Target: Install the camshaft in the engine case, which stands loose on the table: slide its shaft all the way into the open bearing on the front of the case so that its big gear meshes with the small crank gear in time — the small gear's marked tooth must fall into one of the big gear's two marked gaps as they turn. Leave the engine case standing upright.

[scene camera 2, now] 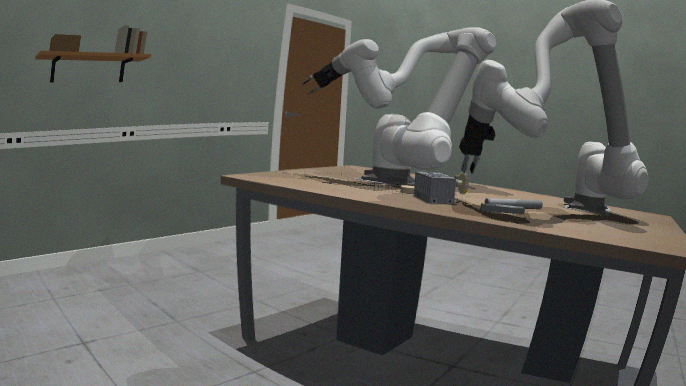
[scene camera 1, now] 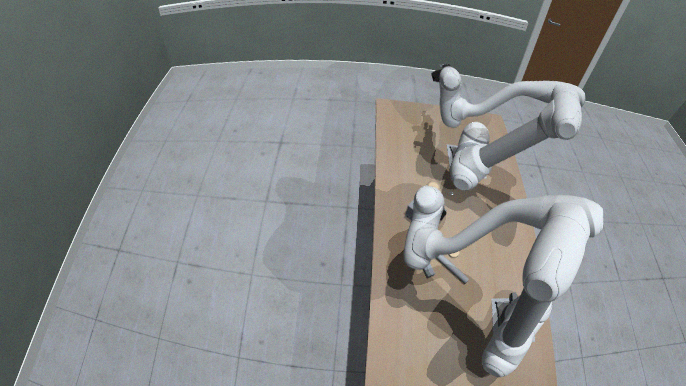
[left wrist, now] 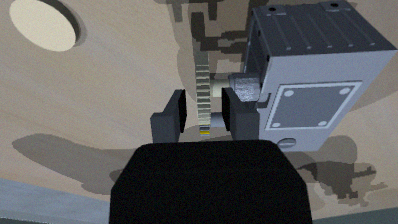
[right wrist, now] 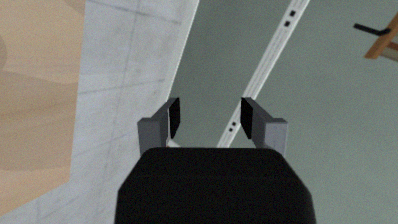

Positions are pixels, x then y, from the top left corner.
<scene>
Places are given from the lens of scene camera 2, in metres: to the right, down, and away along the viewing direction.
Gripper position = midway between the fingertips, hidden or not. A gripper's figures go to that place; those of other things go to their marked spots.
my left gripper (scene camera 2: 467, 171): 0.41, -0.07, 1.51
engine case (scene camera 2: 434, 188): 0.28, -0.01, 1.47
</scene>
